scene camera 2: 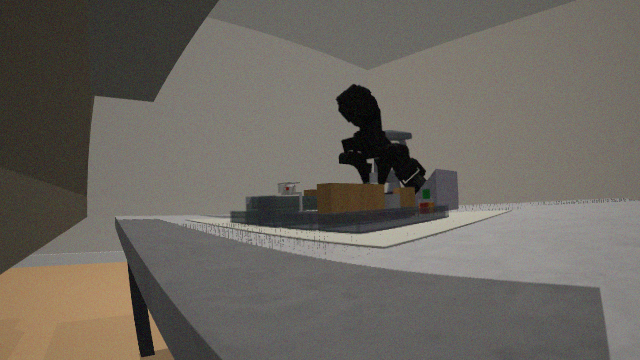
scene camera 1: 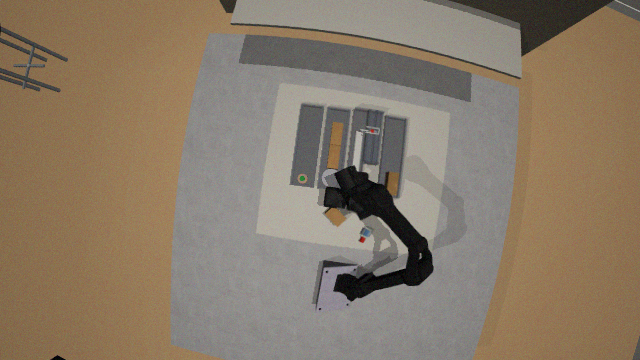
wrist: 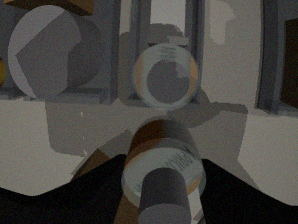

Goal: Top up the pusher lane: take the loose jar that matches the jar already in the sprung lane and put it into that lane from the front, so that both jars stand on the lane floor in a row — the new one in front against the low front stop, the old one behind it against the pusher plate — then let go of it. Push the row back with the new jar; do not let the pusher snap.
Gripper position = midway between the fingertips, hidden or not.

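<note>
My gripper (scene camera 2: 374, 189) (wrist: 163, 164), holding a jar. Wide grey jar (wrist: 53, 53). Brown box (scene camera 2: 331, 197). Sprung lane (scene camera 2: 266, 211) (scene camera 1: 370, 152).
</note>
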